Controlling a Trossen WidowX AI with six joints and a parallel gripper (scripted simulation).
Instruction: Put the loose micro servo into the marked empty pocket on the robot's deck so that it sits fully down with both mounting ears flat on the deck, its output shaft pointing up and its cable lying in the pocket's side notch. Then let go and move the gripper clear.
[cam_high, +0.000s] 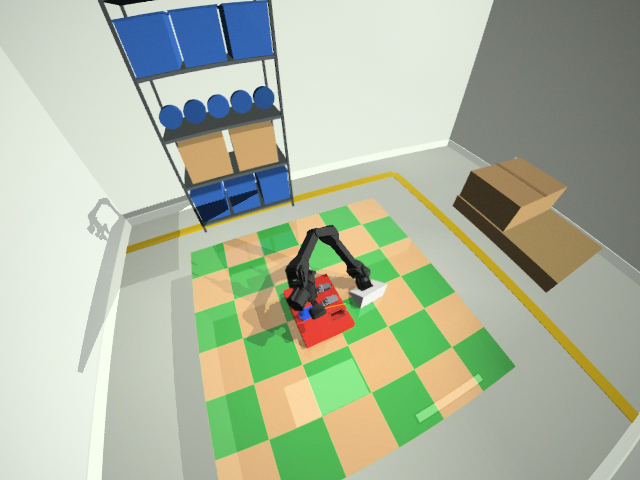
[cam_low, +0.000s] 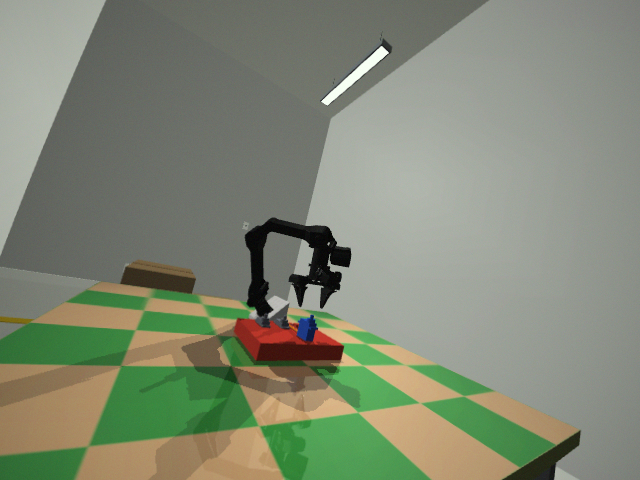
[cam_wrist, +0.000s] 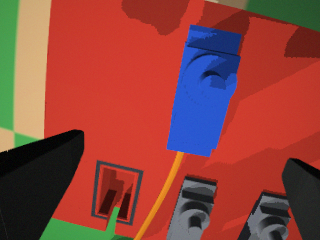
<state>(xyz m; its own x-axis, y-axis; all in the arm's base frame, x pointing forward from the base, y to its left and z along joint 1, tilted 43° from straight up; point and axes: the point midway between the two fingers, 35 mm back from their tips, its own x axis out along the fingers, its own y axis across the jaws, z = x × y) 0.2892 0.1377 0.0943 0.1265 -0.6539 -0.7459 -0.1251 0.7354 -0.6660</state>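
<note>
My gripper tip is 12 cm above the red deck and 3 cm to the left of it.
</note>
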